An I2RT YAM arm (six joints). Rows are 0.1 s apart.
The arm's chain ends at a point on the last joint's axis. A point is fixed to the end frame.
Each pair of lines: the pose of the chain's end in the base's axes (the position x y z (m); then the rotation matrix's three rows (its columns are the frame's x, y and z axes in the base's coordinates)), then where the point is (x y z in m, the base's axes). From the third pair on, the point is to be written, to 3 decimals.
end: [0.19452 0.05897 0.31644], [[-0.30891 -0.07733 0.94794], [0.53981 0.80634 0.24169], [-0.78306 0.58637 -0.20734]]
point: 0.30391 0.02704 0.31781
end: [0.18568 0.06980 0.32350], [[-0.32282 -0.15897 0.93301], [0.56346 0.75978 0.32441], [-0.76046 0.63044 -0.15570]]
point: 0.29710 0.04611 0.32716
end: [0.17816 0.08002 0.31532], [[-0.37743 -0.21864 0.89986], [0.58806 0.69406 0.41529], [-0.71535 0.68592 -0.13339]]
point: 0.291 0.066 0.317
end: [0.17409 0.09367 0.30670], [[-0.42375 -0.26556 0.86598], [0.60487 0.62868 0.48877], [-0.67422 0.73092 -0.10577]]
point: 0.288 0.088 0.307
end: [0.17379 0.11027 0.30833], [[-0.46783 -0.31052 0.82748], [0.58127 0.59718 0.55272], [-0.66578 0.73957 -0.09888]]
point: 0.288 0.113 0.309
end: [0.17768 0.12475 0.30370], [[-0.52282 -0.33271 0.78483], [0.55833 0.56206 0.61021], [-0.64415 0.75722 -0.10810]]
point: 0.291 0.135 0.302
